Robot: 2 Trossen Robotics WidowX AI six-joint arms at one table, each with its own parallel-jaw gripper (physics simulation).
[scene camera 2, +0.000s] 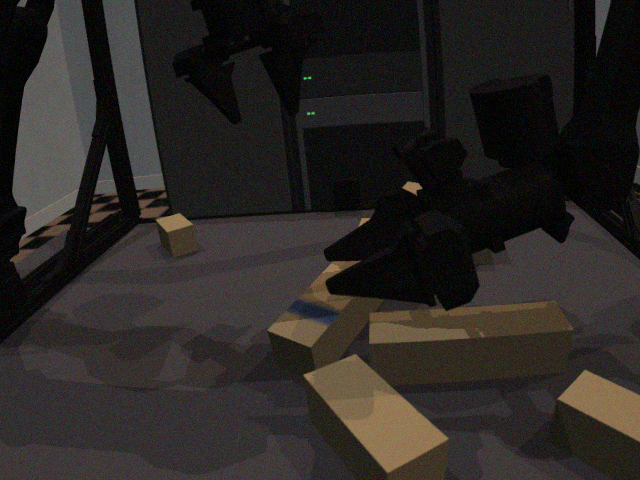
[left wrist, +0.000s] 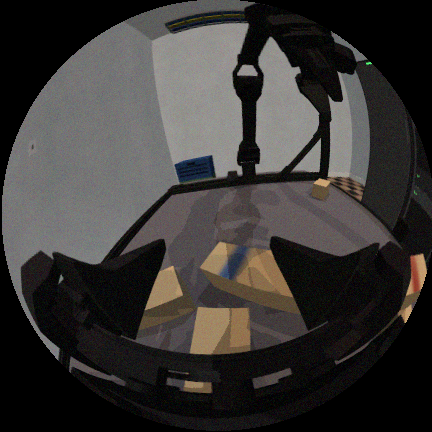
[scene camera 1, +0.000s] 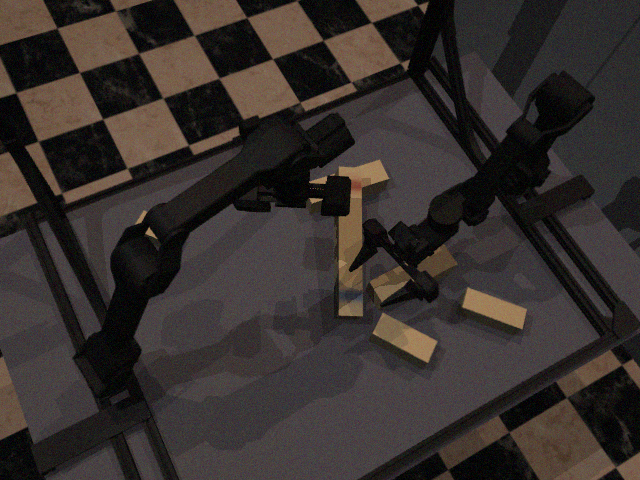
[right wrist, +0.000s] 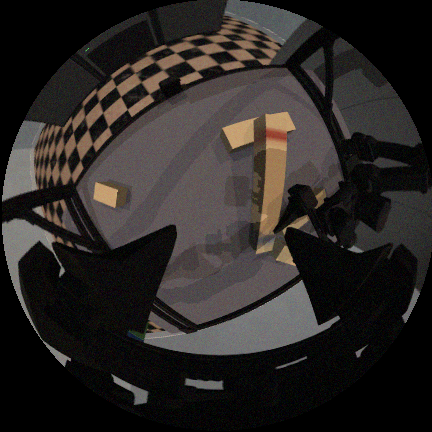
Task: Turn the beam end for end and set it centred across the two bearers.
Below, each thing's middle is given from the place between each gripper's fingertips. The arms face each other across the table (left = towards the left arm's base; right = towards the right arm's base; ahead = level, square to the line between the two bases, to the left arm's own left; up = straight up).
Now: right hand 16 cm above the beam [scene camera 2: 315, 331], 11 cm to the right of it and 4 cm short of it.
I see my left gripper 11 cm past the beam, 5 cm above it and 4 cm to the right of it.
